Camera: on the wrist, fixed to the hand. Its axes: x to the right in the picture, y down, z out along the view.
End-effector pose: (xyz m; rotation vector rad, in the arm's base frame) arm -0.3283 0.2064 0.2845 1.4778 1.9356 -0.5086
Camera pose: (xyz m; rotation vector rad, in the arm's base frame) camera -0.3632 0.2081 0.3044 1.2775 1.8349 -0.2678
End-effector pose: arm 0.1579 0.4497 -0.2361 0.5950 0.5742 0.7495
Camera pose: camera 0.1517 0.4330 -0.2722 0.3701 0.3745 0.8085
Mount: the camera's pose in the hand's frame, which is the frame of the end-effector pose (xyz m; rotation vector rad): -0.0069 -0.0313 -0.0243 -0.2830 -0.0846 0.0249
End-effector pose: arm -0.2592 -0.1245 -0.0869 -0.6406 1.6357 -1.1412
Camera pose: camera -0.2828 -0.1227 -0.0544 -0.8349 1.7421 -0.8593
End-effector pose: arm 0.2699 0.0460 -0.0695 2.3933 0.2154 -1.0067
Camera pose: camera 0.2694 0.0857 -0.0633 2.0895 0.2770 -0.9923
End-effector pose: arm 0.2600 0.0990 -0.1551 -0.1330 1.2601 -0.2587
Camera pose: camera 0.2312 0.0717 -0.1486 -0.3672 1.2083 -0.0512
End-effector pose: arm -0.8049 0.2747 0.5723 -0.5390 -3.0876 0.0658
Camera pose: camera -0.8087 0.2439 0.5979 0.5495 2.9466 0.3349
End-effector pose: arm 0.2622 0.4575 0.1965 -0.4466 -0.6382 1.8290
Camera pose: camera 0.3019 0.4642 0.1968 -0.5678 -0.9599 1.7947
